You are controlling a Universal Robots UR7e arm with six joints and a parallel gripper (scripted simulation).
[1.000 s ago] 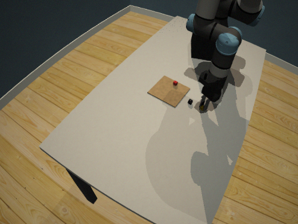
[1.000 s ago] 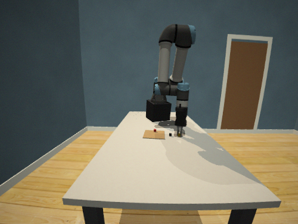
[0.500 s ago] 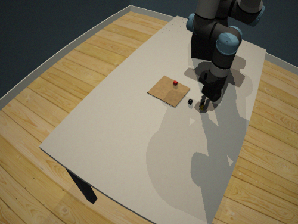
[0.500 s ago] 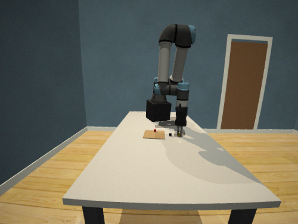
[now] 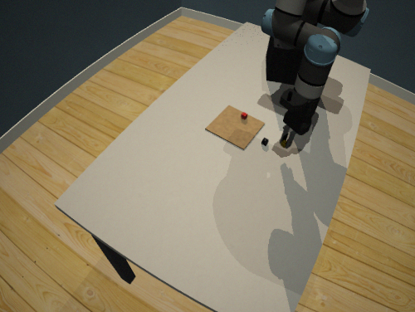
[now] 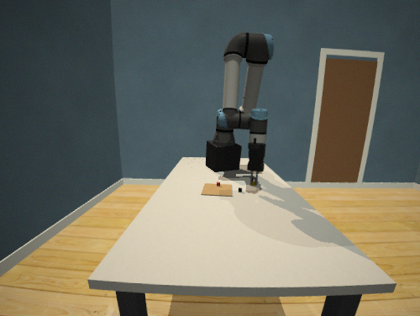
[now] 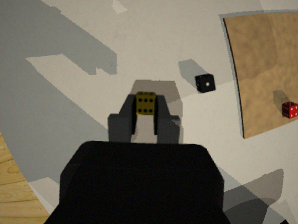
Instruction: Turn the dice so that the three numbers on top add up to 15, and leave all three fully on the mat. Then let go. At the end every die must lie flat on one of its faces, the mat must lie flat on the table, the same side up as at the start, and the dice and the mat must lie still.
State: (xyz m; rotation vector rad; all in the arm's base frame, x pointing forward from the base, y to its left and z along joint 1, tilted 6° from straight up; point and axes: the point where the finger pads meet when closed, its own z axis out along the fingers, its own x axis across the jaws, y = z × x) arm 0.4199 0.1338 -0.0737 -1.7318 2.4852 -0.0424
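Now: the brown mat 20 mm behind my hand, 170 mm to the right of it and 50 mm below it. From my hand the other things lie so: black die: 60 mm to the right, 50 mm below; then yellow die: 10 mm below; then red die: 60 mm behind, 170 mm to the right, 40 mm below.
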